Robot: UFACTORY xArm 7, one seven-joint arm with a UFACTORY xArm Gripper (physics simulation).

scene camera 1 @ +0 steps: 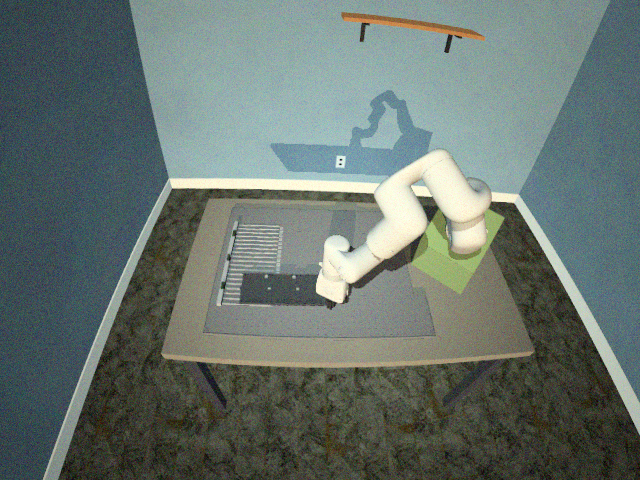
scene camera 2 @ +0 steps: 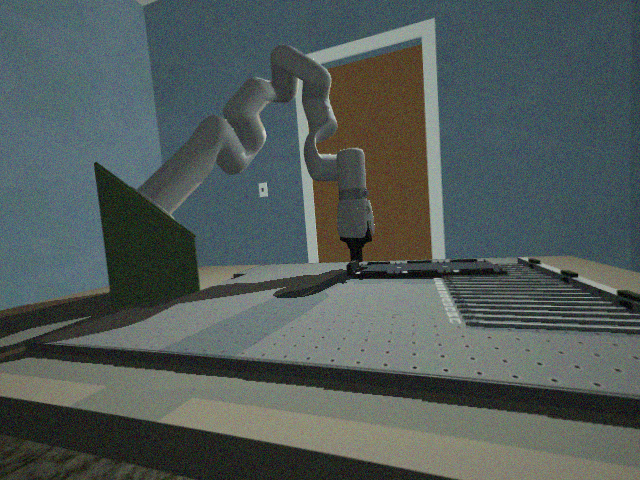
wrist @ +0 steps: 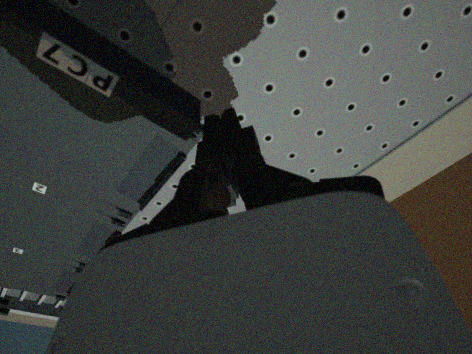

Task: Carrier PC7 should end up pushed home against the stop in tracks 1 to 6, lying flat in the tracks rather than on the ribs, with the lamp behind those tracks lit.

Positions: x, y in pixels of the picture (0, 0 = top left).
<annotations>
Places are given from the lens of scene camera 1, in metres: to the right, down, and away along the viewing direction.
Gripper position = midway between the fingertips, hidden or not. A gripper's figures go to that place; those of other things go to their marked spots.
my gripper [scene camera 1: 330, 306]: 0.04, 0.23, 1.15
carrier PC7 [scene camera 1: 257, 288]: -0.23, 0.17, 1.19
</annotations>
